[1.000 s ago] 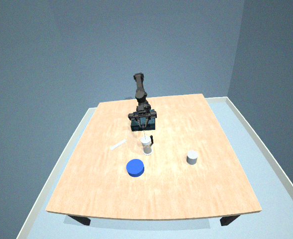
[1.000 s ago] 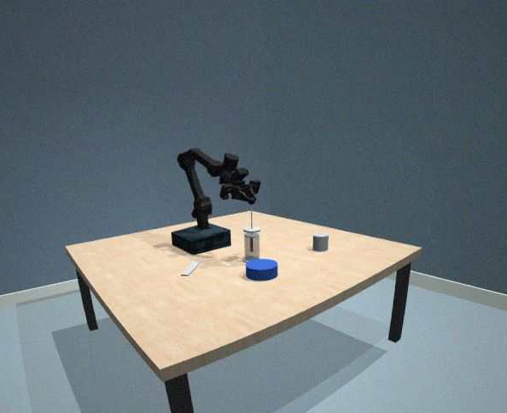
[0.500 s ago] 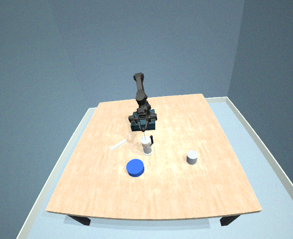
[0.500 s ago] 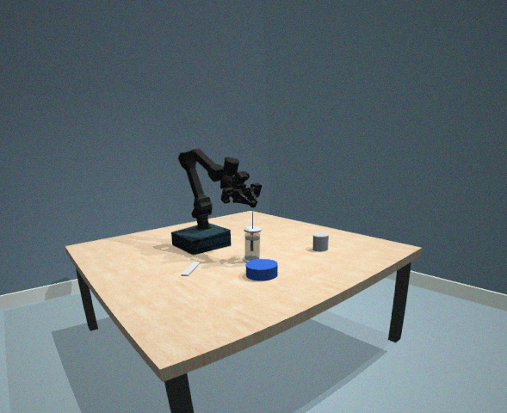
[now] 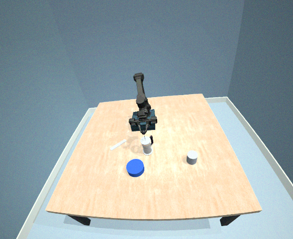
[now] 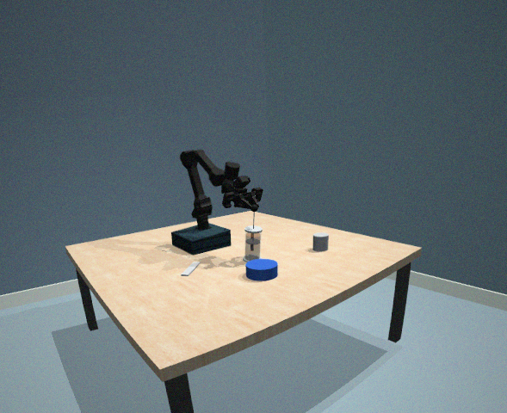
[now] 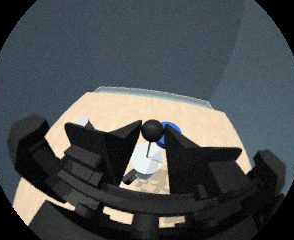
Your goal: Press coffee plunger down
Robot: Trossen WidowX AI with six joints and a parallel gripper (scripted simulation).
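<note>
The glass coffee press is 30 mm behind my gripper tip and 120 mm below it. From my gripper tip the other things lie so: blue flat disc 140 mm ahead, 50 mm to the right, 210 mm below; then grey cylinder 10 mm ahead, 320 mm to the left, 200 mm below.
</note>
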